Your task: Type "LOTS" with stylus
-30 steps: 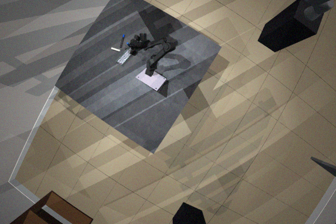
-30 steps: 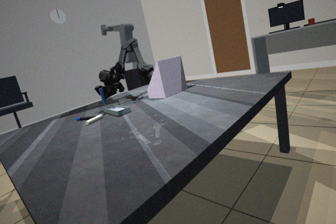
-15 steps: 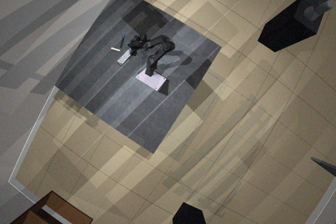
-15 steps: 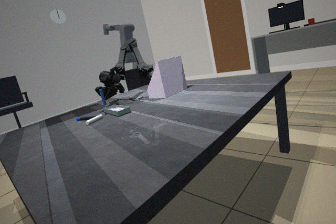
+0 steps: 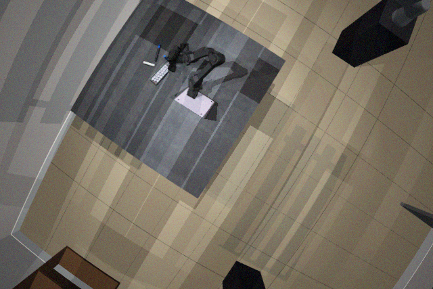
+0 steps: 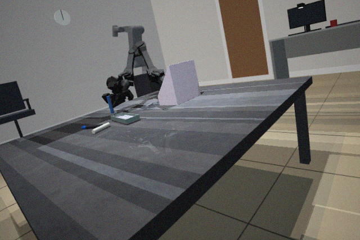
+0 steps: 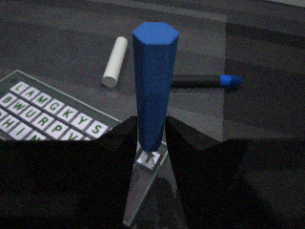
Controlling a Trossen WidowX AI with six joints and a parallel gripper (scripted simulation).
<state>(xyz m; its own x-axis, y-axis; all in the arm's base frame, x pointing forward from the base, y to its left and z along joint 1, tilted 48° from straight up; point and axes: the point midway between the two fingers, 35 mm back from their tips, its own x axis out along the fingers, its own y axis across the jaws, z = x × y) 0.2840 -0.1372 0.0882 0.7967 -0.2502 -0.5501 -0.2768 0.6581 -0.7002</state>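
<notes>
The white cylinder is 13 cm ahead of my gripper tip, 9 cm to the left of it and 6 cm below it. Round my gripper tip: blue-tipped dark pen (13 cm ahead, 6 cm below, 5 cm to the right); blue hexagonal stylus (2 cm below).
</notes>
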